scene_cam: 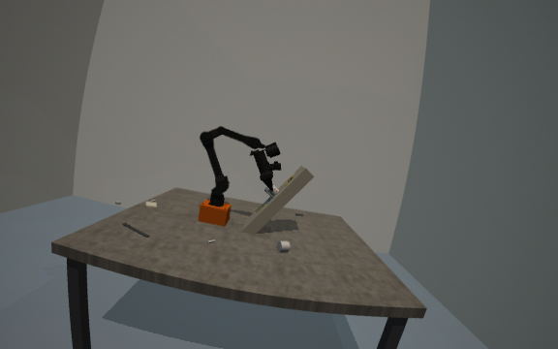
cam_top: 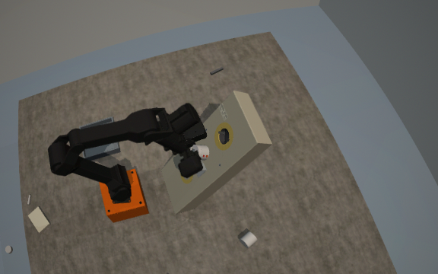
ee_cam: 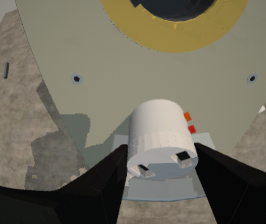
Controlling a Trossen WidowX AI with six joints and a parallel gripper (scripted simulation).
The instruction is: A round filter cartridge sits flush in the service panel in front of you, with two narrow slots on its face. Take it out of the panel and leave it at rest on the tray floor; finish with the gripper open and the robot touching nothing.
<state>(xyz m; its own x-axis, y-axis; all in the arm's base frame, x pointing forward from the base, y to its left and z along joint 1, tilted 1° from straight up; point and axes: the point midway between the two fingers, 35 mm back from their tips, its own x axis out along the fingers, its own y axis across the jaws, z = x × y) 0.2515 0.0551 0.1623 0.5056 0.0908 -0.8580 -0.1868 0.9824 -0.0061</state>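
My gripper tip is 4 cm above the grey bracket, 1 cm to the left of it and 1 cm past it. From my gripper tip the other things lie so: dark bar: 49 cm to the left, 21 cm below, 14 cm ahead; then grey-blue square tray: 37 cm behind, 21 cm to the left, 21 cm below; then white round filter cartridge: right at my gripper tip.
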